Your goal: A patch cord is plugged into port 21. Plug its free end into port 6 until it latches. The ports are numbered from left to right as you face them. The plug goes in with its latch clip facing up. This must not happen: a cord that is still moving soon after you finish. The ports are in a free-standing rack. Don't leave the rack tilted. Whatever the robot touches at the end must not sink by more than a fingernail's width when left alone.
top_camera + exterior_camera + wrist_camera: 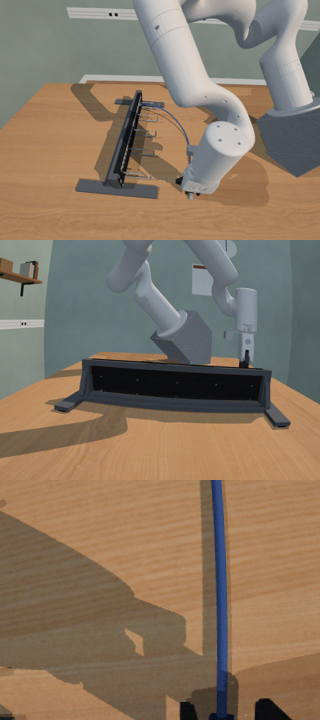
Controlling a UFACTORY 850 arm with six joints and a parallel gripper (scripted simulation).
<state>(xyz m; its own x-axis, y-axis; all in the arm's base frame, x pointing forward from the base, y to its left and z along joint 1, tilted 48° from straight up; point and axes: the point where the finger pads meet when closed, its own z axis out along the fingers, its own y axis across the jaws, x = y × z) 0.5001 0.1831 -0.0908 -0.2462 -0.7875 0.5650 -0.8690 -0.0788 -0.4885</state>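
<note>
My hand is 2 cm to the right of the clear plug, 2 cm above it and 1 cm short of it.
</note>
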